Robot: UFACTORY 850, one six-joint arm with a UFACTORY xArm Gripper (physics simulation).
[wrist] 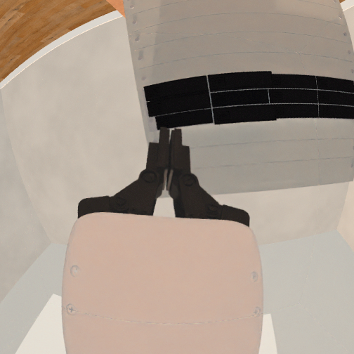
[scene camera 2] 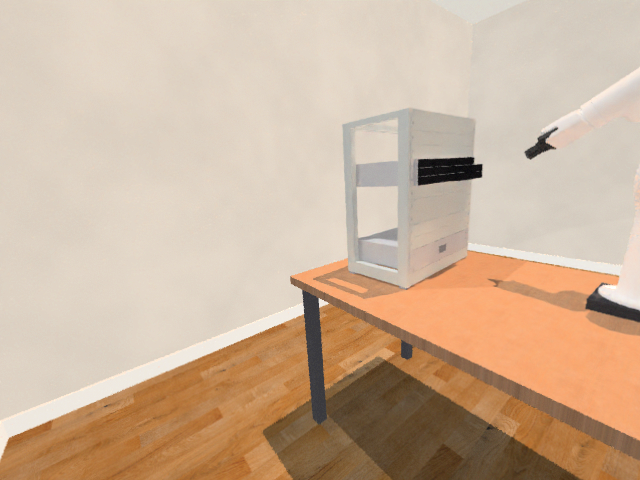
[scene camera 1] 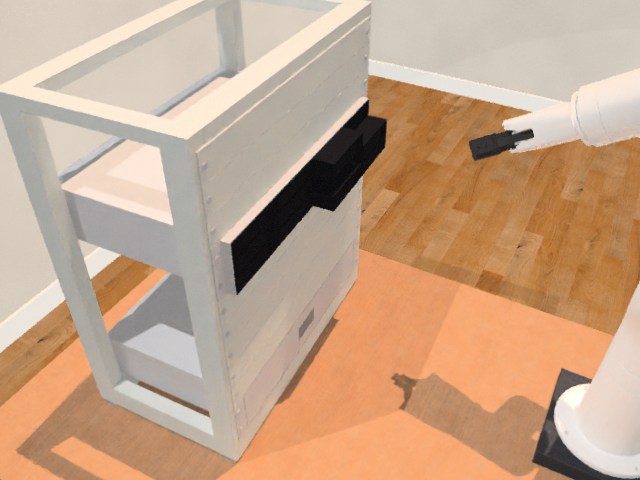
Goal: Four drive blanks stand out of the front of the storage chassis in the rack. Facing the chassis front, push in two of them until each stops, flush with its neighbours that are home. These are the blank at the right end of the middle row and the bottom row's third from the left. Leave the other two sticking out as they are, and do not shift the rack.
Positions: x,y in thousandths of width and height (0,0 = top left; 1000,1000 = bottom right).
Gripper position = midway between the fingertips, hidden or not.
my gripper: wrist 476,397; scene camera 2 823,324; scene camera 1 740,314
pale rack: wrist 725,275; scene camera 2 680,349; scene camera 1 385,391
